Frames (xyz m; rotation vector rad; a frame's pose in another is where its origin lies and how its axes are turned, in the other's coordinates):
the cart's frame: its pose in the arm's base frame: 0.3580 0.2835 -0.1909 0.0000 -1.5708 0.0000
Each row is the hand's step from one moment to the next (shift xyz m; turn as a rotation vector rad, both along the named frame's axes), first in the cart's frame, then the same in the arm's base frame.
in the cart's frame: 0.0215 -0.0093 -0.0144 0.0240 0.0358 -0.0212
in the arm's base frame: 0.0144 -0.0093 0.0215 0.0212 0.0358 0.0240
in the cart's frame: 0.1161 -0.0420 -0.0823 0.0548 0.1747 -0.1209
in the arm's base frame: 0.0823 -0.0420 0.1161 0.1209 0.1747 0.0548
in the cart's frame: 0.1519 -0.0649 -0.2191 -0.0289 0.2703 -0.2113
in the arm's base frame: 0.2191 -0.0649 0.1519 0.2113 0.2703 -0.0289
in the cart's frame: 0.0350 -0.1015 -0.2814 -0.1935 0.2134 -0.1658
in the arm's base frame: 0.2814 -0.1015 0.0350 0.1658 0.2134 -0.1935
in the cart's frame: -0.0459 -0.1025 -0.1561 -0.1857 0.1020 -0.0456
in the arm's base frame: 0.1561 -0.1025 -0.0459 0.0456 0.1020 -0.1857
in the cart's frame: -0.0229 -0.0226 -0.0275 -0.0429 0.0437 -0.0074
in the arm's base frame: 0.0275 -0.0226 -0.0229 0.0074 0.0437 -0.0429
